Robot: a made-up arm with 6 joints.
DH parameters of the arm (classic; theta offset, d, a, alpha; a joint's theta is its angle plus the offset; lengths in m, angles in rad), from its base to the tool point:
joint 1: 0 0.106 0.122 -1.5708
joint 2: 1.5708 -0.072 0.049 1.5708
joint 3: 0 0.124 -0.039 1.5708
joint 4: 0 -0.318 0.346 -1.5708
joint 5: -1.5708 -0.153 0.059 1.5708
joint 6: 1.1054 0 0.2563 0
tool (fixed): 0.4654 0.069 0 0
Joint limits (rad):
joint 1: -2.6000..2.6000
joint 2: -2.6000..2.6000
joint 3: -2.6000..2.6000
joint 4: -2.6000..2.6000
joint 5: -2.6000..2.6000
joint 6: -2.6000..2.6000
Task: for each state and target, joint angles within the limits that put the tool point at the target. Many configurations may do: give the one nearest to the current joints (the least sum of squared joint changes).
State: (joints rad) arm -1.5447 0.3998 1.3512 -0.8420 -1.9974 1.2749
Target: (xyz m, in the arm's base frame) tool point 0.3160 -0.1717 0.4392
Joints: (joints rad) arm -1.5355 0.5775 1.5742 -0.5699 -1.7607 1.3317
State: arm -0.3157 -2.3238 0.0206 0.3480 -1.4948 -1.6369
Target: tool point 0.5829 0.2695 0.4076
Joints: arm -0.1132 -2.2381 -0.3334 0.5954 -2.3112 -1.8316
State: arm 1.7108 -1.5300 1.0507 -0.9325 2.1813 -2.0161
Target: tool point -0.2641 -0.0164 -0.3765
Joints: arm 1.5430 -1.5264 0.9820 -0.5885 2.0357 -2.2492
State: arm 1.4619 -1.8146 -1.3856 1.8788 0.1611 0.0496
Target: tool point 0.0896 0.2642 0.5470
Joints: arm 1.1316 -1.6456 -1.5827 1.5350 0.1392 0.0062
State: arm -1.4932 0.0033 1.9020 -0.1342 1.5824 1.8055
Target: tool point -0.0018 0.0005 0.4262
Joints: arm -1.4970 -0.2404 1.6481 -0.0502 0.9199 2.0623
